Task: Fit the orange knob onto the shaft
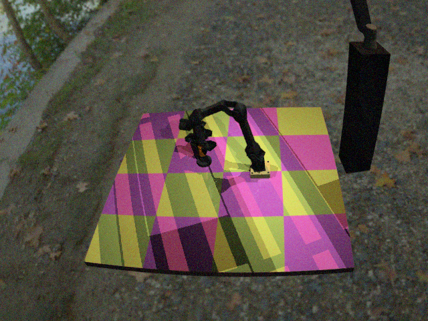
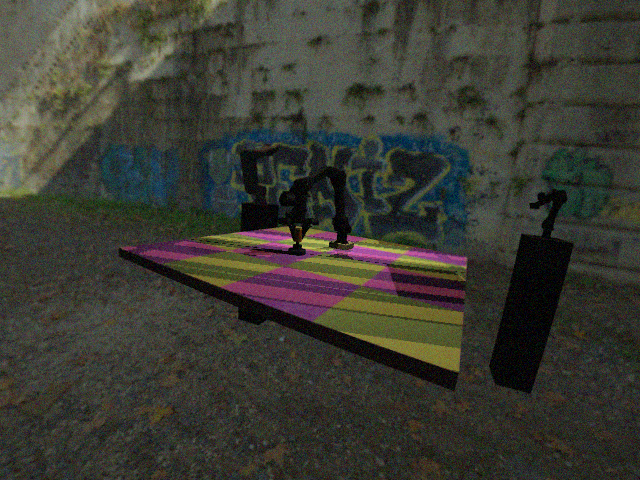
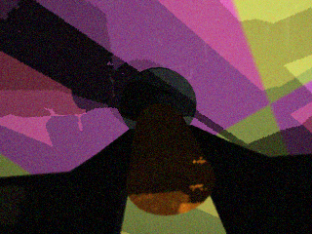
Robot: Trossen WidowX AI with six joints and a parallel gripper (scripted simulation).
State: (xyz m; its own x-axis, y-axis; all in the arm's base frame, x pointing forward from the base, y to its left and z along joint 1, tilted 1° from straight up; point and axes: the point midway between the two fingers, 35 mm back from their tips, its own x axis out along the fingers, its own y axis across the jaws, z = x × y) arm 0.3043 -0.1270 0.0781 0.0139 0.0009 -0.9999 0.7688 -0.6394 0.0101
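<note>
The orange knob lies 20 mm above my gripper tip. From my gripper tip the other things lie so: pedestal: 40 mm below.
</note>
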